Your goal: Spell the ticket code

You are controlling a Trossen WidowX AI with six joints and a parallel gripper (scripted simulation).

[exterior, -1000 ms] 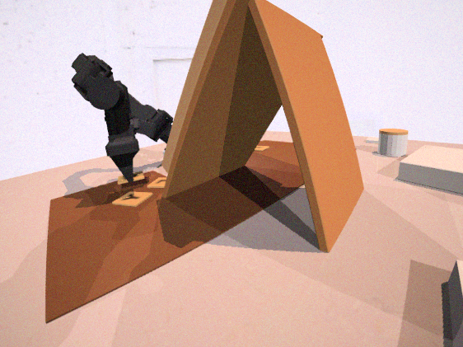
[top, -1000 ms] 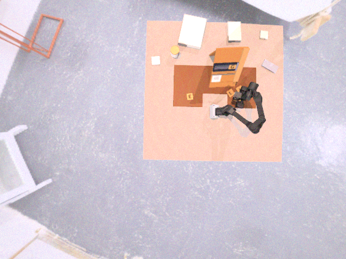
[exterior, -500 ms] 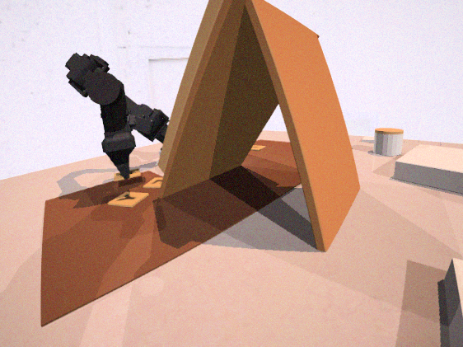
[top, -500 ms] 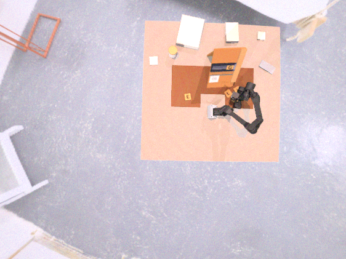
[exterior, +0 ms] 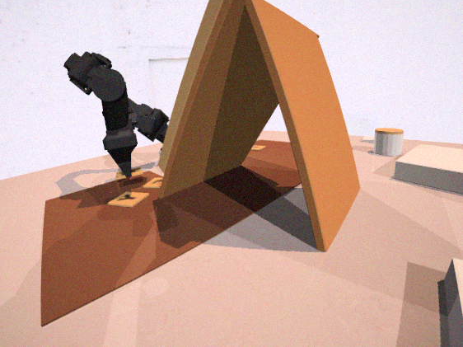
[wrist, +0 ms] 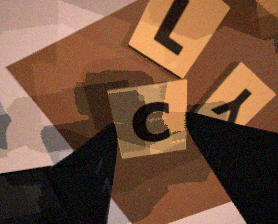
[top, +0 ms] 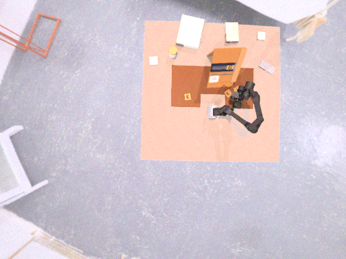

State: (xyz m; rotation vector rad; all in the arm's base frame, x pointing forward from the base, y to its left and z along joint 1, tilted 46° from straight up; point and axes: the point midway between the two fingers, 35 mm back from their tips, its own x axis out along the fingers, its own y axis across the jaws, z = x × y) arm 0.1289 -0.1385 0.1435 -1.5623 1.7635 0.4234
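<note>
The white ticket lies 16 cm ahead of my gripper tip, 21 cm to the left of it and 5 cm above it. The rest, counted from my gripper tip: grey card 31 cm ahead, 33 cm to the right, 3 cm below; then brown mat 7 cm ahead, 20 cm to the left, 3 cm below; then capped canister 42 cm ahead, 57 cm to the left.
</note>
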